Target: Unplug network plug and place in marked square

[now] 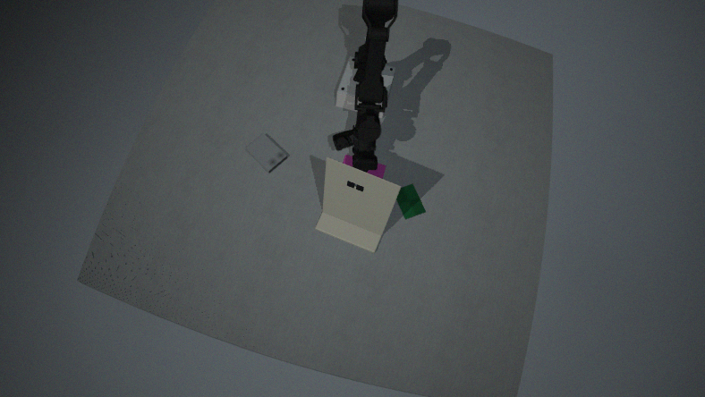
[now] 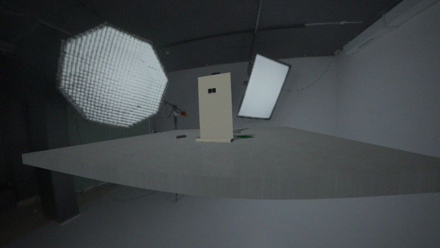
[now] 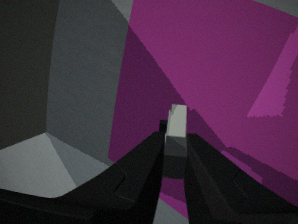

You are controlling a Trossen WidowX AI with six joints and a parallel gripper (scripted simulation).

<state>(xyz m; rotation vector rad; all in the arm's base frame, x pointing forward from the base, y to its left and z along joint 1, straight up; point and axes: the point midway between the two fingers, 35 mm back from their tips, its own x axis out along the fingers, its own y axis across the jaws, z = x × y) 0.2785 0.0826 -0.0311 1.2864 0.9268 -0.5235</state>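
Right now my gripper tip is right at the network plug. Round my gripper tip: marked square: 150 mm to the left, 20 mm below, 10 mm ahead; then upright panel: 140 mm ahead, 130 mm above, 20 mm to the left; then magenta square: 20 mm below, 10 mm behind.
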